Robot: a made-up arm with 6 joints.
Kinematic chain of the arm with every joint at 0, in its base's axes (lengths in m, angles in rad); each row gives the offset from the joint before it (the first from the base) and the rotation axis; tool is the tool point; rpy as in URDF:
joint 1: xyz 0 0 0.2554 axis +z
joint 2: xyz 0 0 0 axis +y
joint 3: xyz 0.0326 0 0.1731 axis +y
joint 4: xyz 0.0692 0 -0.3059 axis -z
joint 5: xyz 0 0 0 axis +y
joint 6: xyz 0.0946 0 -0.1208 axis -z
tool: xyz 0 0 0 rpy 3.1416 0 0
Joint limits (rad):
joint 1: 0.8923..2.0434
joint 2: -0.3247..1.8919
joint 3: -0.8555..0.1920
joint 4: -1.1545..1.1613
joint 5: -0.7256..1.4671
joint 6: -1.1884..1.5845
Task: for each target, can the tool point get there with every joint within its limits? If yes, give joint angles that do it. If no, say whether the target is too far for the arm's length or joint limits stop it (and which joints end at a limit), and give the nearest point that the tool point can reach.
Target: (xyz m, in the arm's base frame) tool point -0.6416 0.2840 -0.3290
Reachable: no: too far | nearest point -0.2231 0.2105 -0.0545 | short by 0.506 m
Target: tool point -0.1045 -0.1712 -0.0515
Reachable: yes | joints 1.1038 1.6380 -0.3043 -0.1621 -0.0501 -0.3893
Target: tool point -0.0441 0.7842 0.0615
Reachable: no: too far | nearest point -0.0253 0.4491 0.1444 | short by 0.346 m
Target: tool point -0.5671 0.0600 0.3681
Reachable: no: joint limits stop it (at a limit: joint 1, joint 2, joint 4, joint 5) | nearest point -0.2721 0.2290 0.3651 | short by 0.340 m
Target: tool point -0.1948 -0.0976 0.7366
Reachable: no: joint limits stop it (at a limit: joint 1, joint 2, joint 3, joint 5) | nearest point -0.1365 -0.1296 0.4057 | short by 0.338 m
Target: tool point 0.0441 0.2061 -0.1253
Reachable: yes | joints 1.4877 1.1568 -0.7335 0.1923 -0.4896 -0.8584
